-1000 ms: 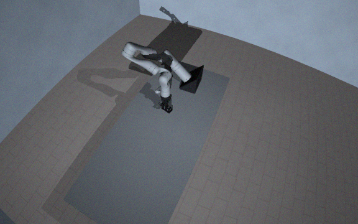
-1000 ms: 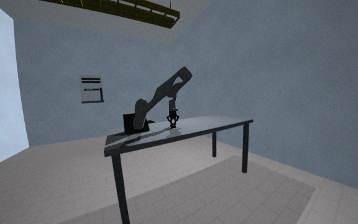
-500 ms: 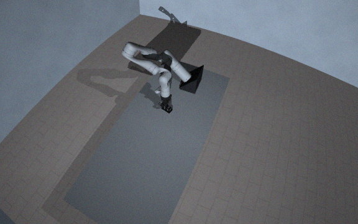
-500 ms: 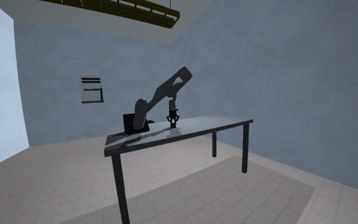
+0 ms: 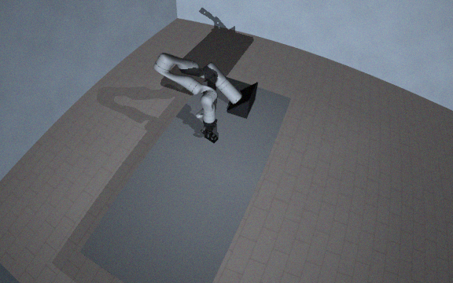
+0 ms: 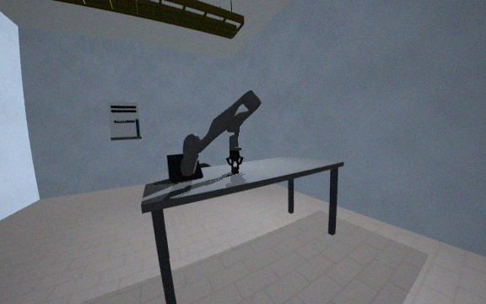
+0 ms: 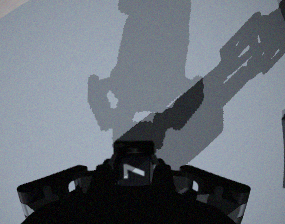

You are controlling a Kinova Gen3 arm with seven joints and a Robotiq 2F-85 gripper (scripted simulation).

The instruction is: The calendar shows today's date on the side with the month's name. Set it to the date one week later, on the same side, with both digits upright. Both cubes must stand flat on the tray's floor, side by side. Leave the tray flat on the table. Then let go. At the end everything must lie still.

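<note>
The dark calendar tray lies 30 mm below my hand, 20 mm to the left of it and 10 mm ahead of it.
</note>
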